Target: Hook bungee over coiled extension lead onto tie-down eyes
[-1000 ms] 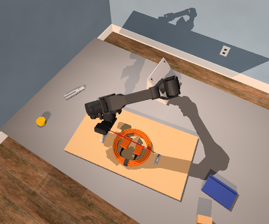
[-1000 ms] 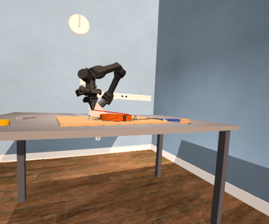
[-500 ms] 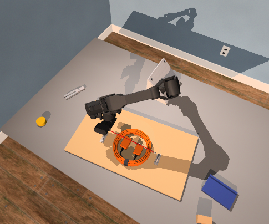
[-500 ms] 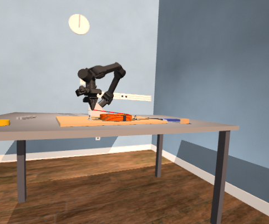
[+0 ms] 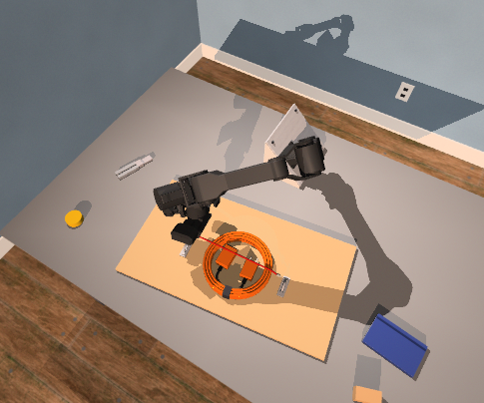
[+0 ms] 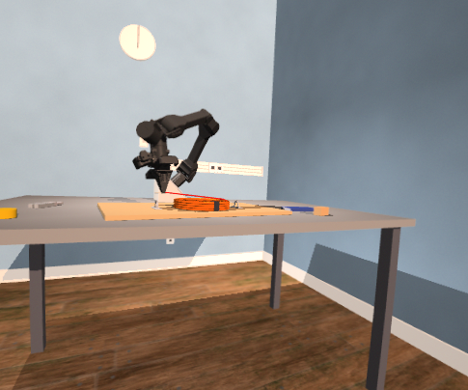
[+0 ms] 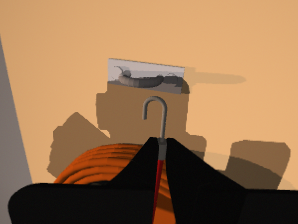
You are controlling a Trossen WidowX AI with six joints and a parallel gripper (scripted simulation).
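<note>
Right now the wooden board is 130 mm to the left of my hand, 90 mm below it and 10 mm behind it. The rest, counted from my hand: grey tool 350 mm to the right, 130 mm behind, 90 mm below; yellow tape roll 380 mm to the right, 130 mm ahead, 80 mm below; coiled extension lead 140 mm to the left, 60 mm below, 10 mm ahead.
</note>
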